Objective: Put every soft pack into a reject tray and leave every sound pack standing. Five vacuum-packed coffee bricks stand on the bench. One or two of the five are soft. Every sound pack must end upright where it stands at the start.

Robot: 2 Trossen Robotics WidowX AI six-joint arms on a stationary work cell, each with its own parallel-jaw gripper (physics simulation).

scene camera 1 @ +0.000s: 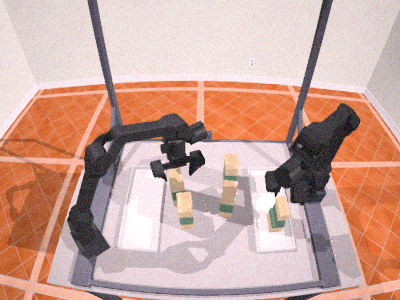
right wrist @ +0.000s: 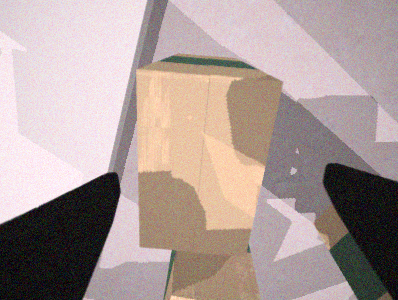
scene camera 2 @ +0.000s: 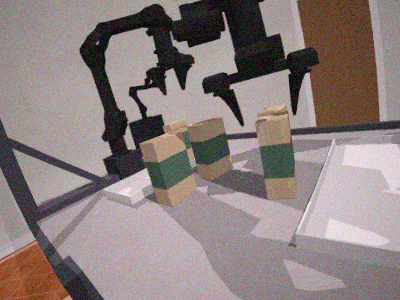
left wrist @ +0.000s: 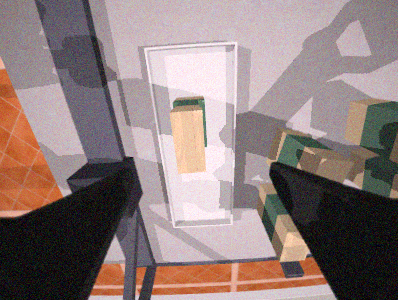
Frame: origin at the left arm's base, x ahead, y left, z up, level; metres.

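Seen in the pictures: left gripper, fingertip midpoint: (scene camera 1: 288,195) (scene camera 2: 174,92) (left wrist: 202,171); right gripper, fingertip midpoint: (scene camera 1: 178,178) (right wrist: 221,177) (scene camera 2: 268,120); left arm's base, origin of the base link: (scene camera 2: 120,153); right arm's base, origin of the base link: (scene camera 1: 85,235).
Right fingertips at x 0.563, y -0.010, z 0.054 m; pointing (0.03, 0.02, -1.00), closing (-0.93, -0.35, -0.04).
Offsets run from my right fingertips to a thing's top centre.
Four packs stand on the bench: far left (scene camera 1: 176,182) (scene camera 2: 276,160) (right wrist: 200,150), near left (scene camera 1: 184,205) (left wrist: 369,125) (right wrist: 215,275), far right (scene camera 1: 230,166) (scene camera 2: 170,172) (left wrist: 282,225), near right (scene camera 1: 228,195) (scene camera 2: 211,147) (left wrist: 315,160). A fifth pack @(dz +0.010, dx -0.375, dy +0.137 m) (scene camera 1: 280,215) (left wrist: 189,140) stands in the right tray @(dz -0.111, dx -0.370, dy +0.060 m) (scene camera 1: 257,235) (left wrist: 235,100), its top looking offset. My right gripper (scene camera 1: 177,175) (scene camera 2: 269,120) (right wrist: 221,177) is open above the far left pack, its fingers apart on both sides. My left gripper (scene camera 2: 175,91) (left wrist: 202,171) is open and empty above the right tray.
A second white tray @(dz -0.111, dx +0.150, dy +0.050 m) (scene camera 1: 140,215) (scene camera 2: 380,200) lies beside the two left packs in scene camera 1. Dark frame rails (scene camera 1: 210,290) (left wrist: 100,100) edge the bench, and posts (scene camera 1: 102,50) rise at its far corners. The left and right packs each stand close behind one another.
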